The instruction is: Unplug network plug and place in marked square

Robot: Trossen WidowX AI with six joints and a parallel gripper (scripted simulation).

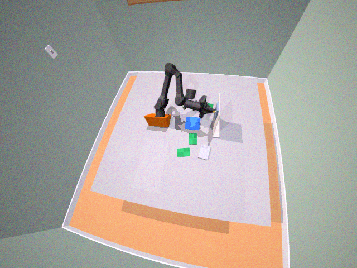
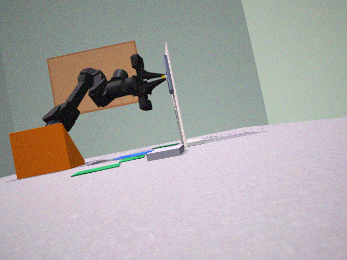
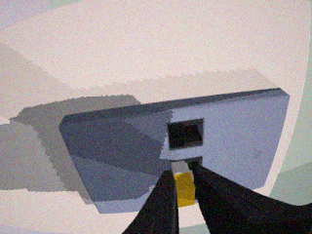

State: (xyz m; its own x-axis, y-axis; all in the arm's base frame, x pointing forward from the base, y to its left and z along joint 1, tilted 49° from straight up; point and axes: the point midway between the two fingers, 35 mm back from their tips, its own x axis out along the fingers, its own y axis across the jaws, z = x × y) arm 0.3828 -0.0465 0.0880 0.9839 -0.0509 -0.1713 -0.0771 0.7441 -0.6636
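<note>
The network plug lies right at my gripper tip. From my gripper tip the other things lie so: upright cream panel: 90 mm below, 20 mm ahead; then low pale block: 230 mm below, 220 mm to the right, 20 mm behind; then blue marked square: 240 mm below, 150 mm behind, 20 mm to the left.
</note>
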